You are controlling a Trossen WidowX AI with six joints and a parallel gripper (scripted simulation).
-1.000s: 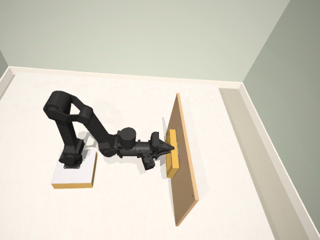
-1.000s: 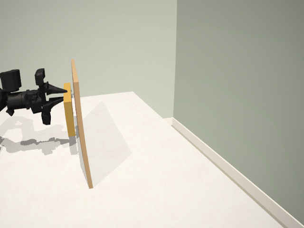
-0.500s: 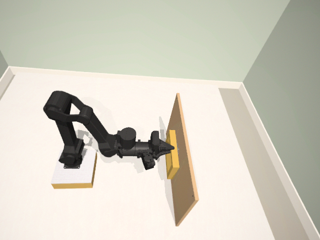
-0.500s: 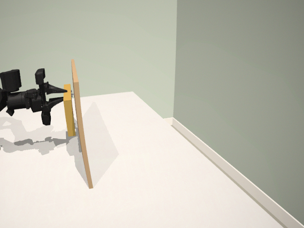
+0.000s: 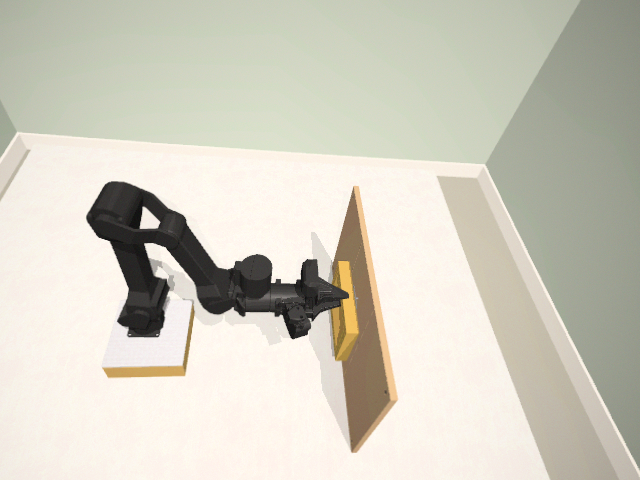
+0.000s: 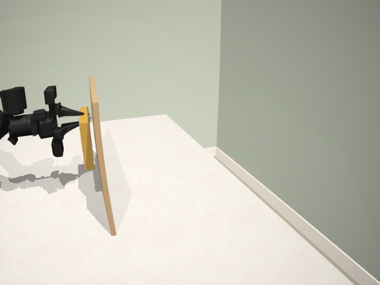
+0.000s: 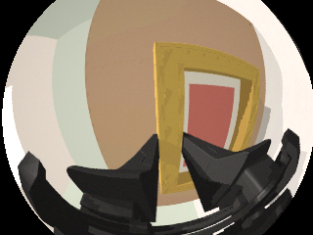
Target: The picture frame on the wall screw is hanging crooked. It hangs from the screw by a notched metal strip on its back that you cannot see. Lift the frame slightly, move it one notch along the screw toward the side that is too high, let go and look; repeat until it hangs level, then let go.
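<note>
Right now the yellow picture frame is 50 mm below my gripper tip and 10 mm ahead of it. Round my gripper tip: wall board 60 mm below, 20 mm ahead.
</note>
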